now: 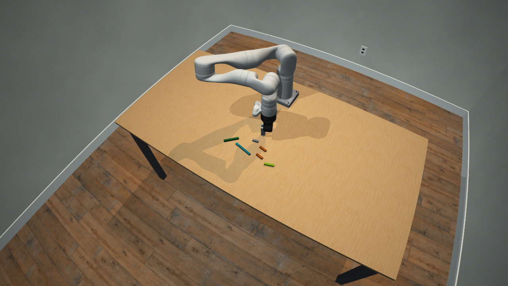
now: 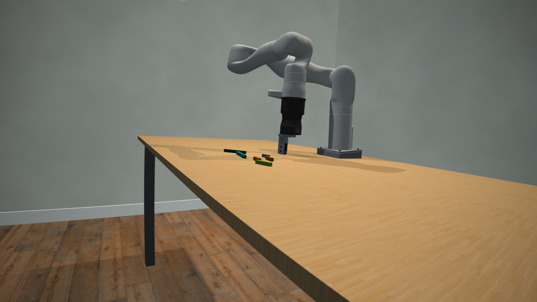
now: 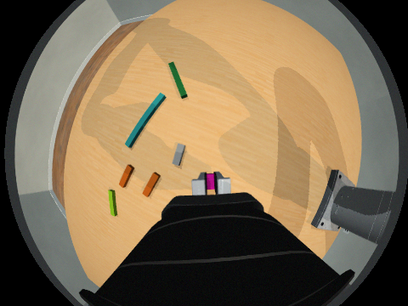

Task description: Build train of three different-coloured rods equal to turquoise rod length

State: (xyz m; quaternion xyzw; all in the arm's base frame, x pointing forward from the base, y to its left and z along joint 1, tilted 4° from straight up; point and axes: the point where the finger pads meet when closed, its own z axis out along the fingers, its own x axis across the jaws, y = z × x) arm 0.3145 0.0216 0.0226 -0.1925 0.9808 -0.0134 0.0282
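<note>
My gripper is now 5 cm short of the grey rod, 3 cm above it and 2 cm to the left of it. From my hand the other things lie so: green rod 13 cm to the right, 10 cm ahead, 3 cm below; then turquoise rod 13 cm ahead, 5 cm to the right, 3 cm below; then magenta rod 1 cm below.
</note>
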